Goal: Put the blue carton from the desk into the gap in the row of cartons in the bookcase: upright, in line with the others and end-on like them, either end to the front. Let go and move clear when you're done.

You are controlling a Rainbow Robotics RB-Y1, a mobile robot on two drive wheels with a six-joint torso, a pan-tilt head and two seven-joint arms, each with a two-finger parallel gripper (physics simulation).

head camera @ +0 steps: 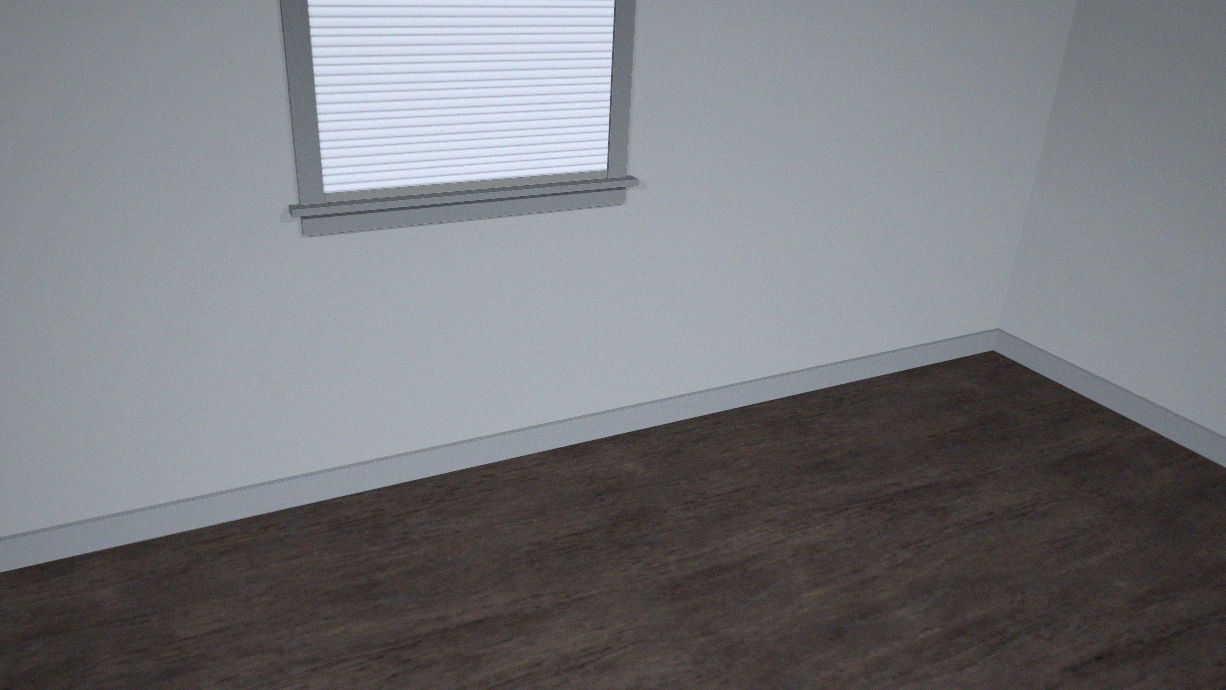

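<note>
The blue carton, the desk, the bookcase and its row of cartons do not show in the head view. Neither my left gripper nor my right gripper shows in it.
A window (463,94) with closed blinds and a grey sill (463,197) is in the pale wall (514,325). A light baseboard (514,445) runs along the wall to a room corner at the right. The dark wood floor (686,557) spreads in front.
</note>
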